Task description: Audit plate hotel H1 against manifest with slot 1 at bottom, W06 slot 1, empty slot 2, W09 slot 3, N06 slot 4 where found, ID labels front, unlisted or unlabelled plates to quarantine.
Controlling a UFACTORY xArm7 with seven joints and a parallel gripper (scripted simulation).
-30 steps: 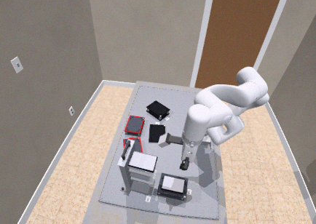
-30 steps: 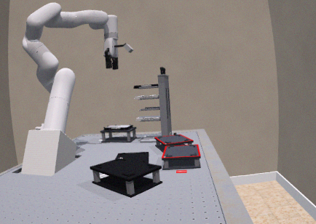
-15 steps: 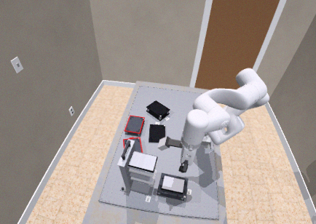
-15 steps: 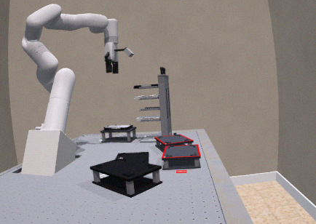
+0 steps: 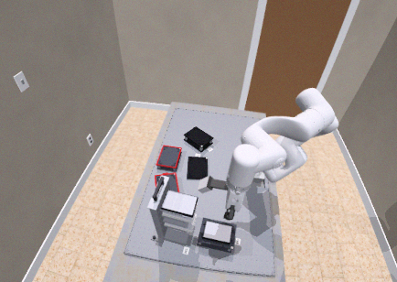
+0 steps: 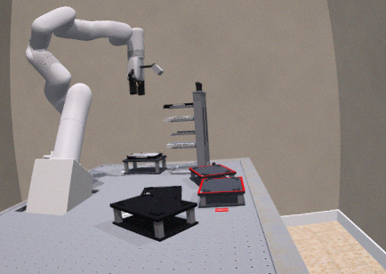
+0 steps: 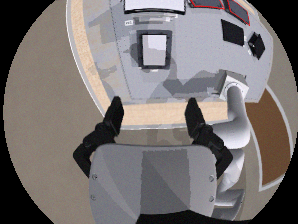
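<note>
My gripper is now 1 cm short of the grey plate and 27 cm above it. From my hand the other things lie so: plate hotel H1: 26 cm ahead, 7 cm to the right, 18 cm below; pale plate: 18 cm ahead, 5 cm to the right, 12 cm below.
</note>
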